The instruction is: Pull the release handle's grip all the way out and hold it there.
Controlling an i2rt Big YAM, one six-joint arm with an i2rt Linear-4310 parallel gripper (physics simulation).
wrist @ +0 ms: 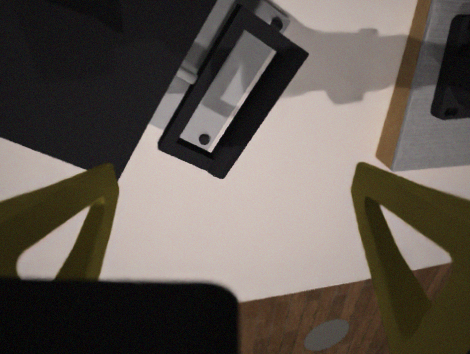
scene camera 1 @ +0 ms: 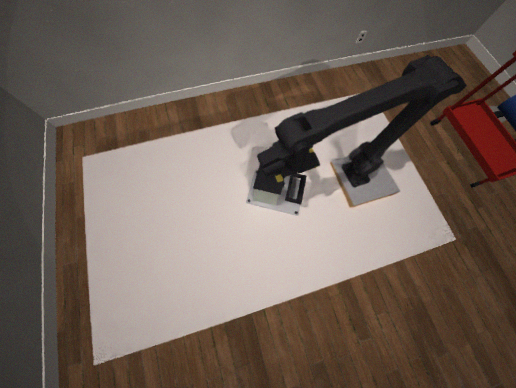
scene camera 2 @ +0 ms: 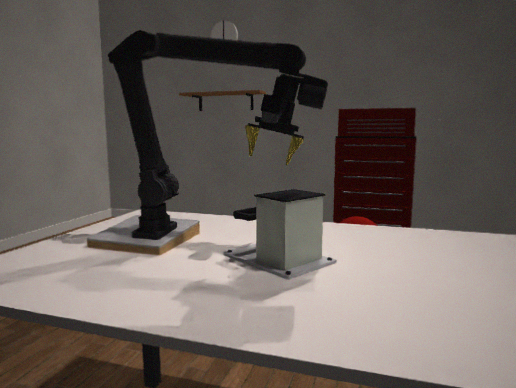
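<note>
The release handle's grip, a black rectangular frame, stands out sideways from a grey-green box with a black top, on the side facing the arm's base. There is a gap between grip and box; part of a light rod shows there in the wrist view. The box stands on a grey plate with dark bolts. My gripper is open and empty, with yellow fingers wide apart. It hangs well above the box and grip, touching neither; the grip shows ahead of the fingertips in the wrist view.
The arm's base stands on a grey slab with wooden edges, a short way from the grip. The white table top carries both. A red cabinet and a wall shelf stand behind.
</note>
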